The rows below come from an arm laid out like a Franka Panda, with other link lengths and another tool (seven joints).
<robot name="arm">
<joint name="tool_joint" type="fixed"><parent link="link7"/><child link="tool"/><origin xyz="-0.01 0.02 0.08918" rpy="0 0.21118 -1.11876"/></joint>
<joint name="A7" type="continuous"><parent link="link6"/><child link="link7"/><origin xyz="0 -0.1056 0" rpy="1.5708 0 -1.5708"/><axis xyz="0 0 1"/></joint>
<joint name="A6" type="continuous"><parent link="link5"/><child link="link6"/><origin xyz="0 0 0" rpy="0 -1.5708 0"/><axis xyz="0 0 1"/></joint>
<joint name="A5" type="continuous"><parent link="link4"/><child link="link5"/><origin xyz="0.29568 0.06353 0" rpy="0 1.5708 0"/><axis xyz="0 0 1"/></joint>
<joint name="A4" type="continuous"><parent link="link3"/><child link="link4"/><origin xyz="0 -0.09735 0" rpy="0 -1.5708 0"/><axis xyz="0 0 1"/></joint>
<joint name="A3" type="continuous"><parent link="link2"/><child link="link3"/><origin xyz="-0.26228 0 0" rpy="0 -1.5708 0"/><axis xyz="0 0 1"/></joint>
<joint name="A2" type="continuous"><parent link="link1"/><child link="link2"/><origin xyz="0 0 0" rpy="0 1.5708 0"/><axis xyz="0 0 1"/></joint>
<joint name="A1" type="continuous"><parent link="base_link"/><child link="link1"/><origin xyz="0 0 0.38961" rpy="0 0 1.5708"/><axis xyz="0 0 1"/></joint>
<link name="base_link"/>
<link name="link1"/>
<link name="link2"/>
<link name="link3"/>
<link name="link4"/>
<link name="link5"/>
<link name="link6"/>
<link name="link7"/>
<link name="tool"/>
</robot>
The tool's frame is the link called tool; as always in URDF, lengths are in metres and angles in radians. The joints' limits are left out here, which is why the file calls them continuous.
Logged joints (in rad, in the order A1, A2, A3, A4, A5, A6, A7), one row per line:
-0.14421 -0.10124 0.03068 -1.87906 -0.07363 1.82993 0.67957
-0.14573 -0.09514 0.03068 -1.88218 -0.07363 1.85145 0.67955
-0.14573 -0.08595 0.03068 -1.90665 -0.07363 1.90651 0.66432
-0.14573 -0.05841 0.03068 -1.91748 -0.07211 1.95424 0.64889
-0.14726 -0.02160 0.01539 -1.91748 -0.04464 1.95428 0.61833
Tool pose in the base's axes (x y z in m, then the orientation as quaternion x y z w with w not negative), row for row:
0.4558 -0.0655 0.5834 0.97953 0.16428 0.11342 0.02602
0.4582 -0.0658 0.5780 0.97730 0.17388 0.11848 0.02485
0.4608 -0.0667 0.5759 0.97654 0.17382 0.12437 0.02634
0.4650 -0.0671 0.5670 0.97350 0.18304 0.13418 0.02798
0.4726 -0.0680 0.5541 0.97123 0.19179 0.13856 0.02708
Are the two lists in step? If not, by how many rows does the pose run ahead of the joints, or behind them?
The pose runs 1 row behind the joints: the pose in row i belongs to the joints in row i - 1.
